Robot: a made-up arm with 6 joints. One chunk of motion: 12 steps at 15 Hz.
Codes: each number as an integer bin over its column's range. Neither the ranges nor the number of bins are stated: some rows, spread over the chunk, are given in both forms.
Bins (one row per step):
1: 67 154 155 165 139 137
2: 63 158 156 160 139 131
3: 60 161 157 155 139 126
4: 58 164 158 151 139 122
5: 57 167 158 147 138 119
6: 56 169 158 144 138 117
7: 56 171 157 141 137 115
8: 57 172 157 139 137 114
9: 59 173 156 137 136 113
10: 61 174 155 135 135 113
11: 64 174 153 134 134 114
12: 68 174 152 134 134 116
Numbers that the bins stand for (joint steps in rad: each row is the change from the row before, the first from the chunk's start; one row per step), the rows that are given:
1: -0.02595 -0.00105 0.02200 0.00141 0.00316 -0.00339
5: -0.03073 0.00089 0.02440 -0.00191 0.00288 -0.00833
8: -0.03073 0.00163 0.02360 -0.00338 0.00261 -0.00971
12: -0.02547 0.00193 0.01960 -0.00430 0.00178 -0.00916
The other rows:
2: -0.02786 -0.00045 0.02280 0.00049 0.00316 -0.00504
3: -0.02929 -0.00001 0.02360 -0.00043 0.00316 -0.00641
4: -0.03025 0.00044 0.02440 -0.00117 0.00316 -0.00751
6: -0.03121 0.00118 0.02440 -0.00246 0.00288 -0.00888
7: -0.03121 0.00148 0.02360 -0.00301 0.00261 -0.00943
9: -0.02977 0.00178 0.02280 -0.00375 0.00233 -0.00998
10: -0.02882 0.00193 0.02200 -0.00412 0.00206 -0.00998
11: -0.02738 0.00193 0.02040 -0.00430 0.00178 -0.00971

